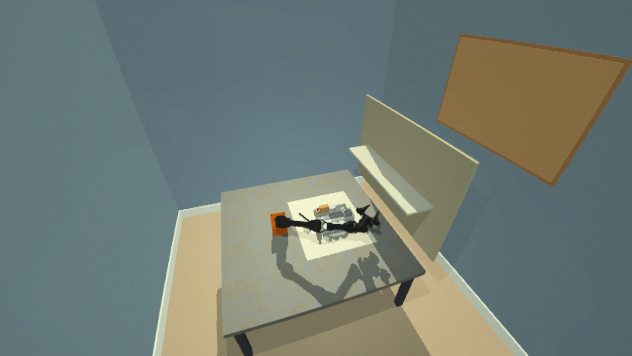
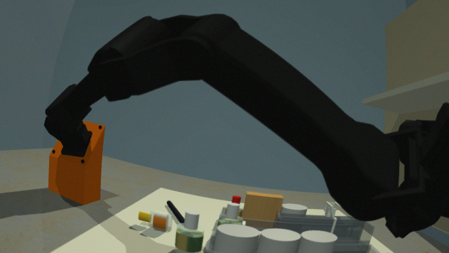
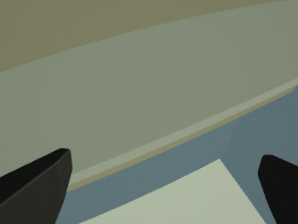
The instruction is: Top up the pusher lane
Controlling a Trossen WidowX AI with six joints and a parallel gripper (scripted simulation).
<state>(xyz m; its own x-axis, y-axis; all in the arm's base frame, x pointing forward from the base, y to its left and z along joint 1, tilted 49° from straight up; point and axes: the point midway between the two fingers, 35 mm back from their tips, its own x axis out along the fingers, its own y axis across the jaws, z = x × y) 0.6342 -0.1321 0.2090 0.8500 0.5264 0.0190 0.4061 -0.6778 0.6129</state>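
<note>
My gripper tip is 220 mm to the right of the red mark, 170 mm above it and 140 mm past it. The rest, counted from my gripper tip: tan box 310 mm to the left, 260 mm behind, 210 mm below; then clear plastic lane rack 230 mm below, 210 mm to the left, 180 mm behind; then dark pen 430 mm behind, 310 mm to the left, 240 mm below.
</note>
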